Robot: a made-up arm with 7 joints. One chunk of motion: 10 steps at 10 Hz.
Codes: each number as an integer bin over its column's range. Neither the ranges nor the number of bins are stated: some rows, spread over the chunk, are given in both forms.
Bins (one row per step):
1: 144 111 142 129 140 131
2: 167 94 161 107 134 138
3: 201 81 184 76 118 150
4: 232 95 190 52 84 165
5: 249 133 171 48 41 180
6: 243 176 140 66 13 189
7: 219 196 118 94 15 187
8: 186 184 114 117 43 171
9: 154 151 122 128 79 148
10: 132 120 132 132 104 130
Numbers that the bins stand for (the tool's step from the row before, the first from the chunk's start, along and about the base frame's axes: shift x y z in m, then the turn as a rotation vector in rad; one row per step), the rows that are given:
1: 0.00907 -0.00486 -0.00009 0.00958 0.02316 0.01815
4: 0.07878 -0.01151 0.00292 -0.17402 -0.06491 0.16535
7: 0.06848 0.03047 -0.00160 -0.07387 -0.17341 0.26060
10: -0.00044 -0.00112 -0.00072 0.01673 -0.03345 0.01382
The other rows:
2: 0.02729 -0.01193 0.00110 -0.04288 0.01372 0.04846
3: 0.05422 -0.01733 0.00255 -0.11679 -0.01144 0.10041
5: 0.09225 0.00429 0.00173 -0.18355 -0.13253 0.23029
6: 0.08749 0.02216 -0.00022 -0.14064 -0.17656 0.26926
8: 0.04234 0.02549 -0.00185 -0.01904 -0.12938 0.19133
9: 0.01699 0.01177 -0.00135 0.00719 -0.07277 0.09175

